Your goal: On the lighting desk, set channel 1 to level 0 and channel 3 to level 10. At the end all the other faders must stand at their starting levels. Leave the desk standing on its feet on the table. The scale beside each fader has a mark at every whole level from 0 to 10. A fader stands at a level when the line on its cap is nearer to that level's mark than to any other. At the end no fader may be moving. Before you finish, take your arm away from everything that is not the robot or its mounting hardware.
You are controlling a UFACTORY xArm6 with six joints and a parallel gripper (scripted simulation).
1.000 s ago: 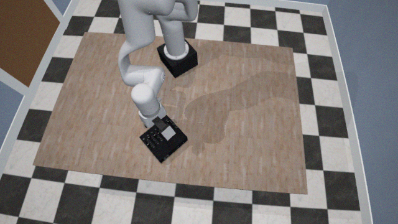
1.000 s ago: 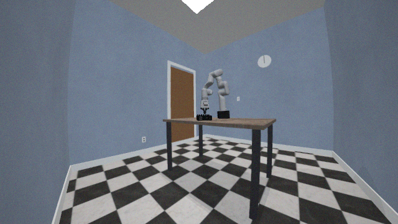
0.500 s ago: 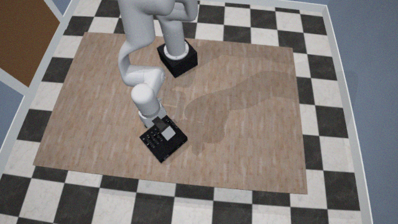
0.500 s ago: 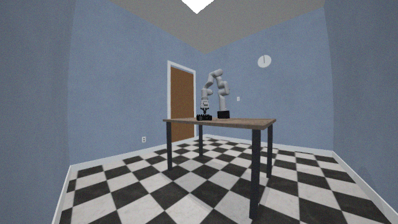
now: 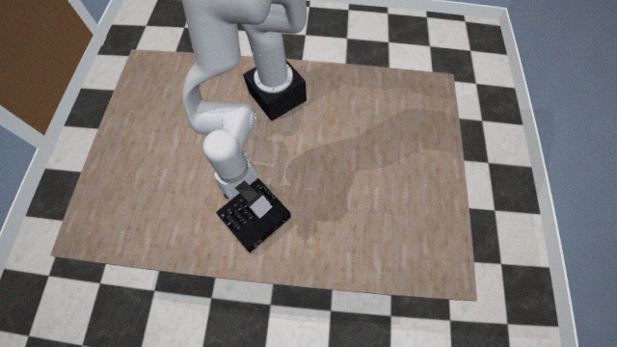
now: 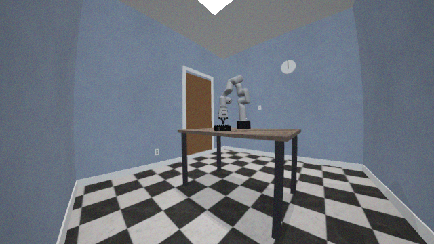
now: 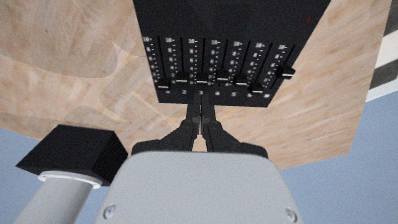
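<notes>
Now: the channel 3 cap 2 cm ahead of my hand, 2 cm to the left of it and 3 cm below it. The rest, counted from my hand: channel 1 fader cap (1 cm behind, 5 cm to the left, 3 cm below); then channel 2 cap (1 cm ahead, 3 cm to the left, 3 cm below).
</notes>
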